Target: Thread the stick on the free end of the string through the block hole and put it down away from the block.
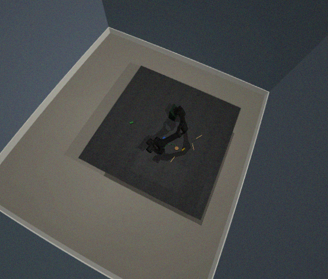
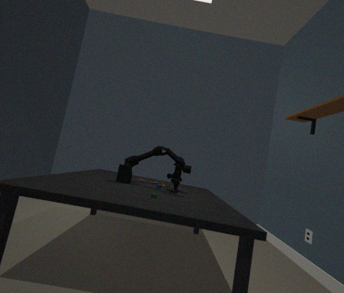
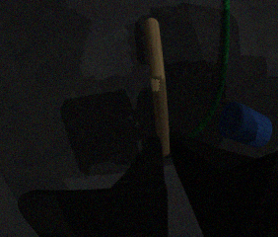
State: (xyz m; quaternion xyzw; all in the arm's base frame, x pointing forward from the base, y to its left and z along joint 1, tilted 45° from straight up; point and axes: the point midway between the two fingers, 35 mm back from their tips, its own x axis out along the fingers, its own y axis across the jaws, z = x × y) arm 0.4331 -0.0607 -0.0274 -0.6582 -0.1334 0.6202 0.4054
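Now: gripper tip 13 cm past the blue block and 5 cm to the right of it. Also, from my gripper tip: thin wooden stick (1 cm behind); then yellow piece (9 cm behind, 26 cm to the left); then round wooden button (8 cm behind, 20 cm to the left, 1 cm below).
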